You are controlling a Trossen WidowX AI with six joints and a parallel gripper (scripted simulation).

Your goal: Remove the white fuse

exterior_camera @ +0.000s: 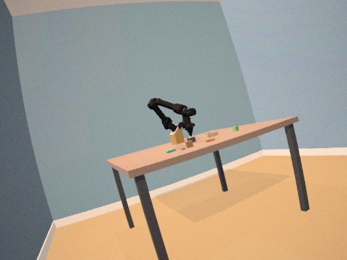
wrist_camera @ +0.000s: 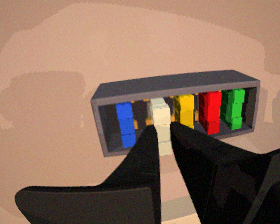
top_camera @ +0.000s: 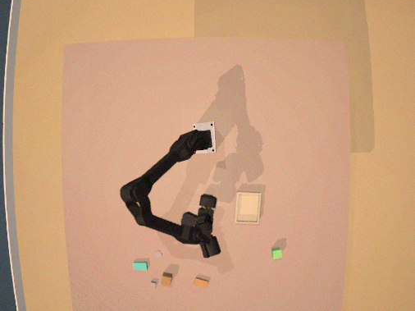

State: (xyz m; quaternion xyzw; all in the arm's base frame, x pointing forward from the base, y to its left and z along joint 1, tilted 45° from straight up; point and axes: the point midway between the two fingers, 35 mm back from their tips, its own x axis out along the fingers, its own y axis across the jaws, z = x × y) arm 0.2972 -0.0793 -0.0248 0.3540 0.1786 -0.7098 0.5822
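Now: gripper tip 2 cm past the yellow fuse, 2 cm above it and 1 cm to the right of it. The rest, counted from my gripper tip: white fuse (1 cm below); red fuse (4 cm behind, 2 cm below, 1 cm to the left); blue fuse (2 cm below, 2 cm ahead, 1 cm to the right).
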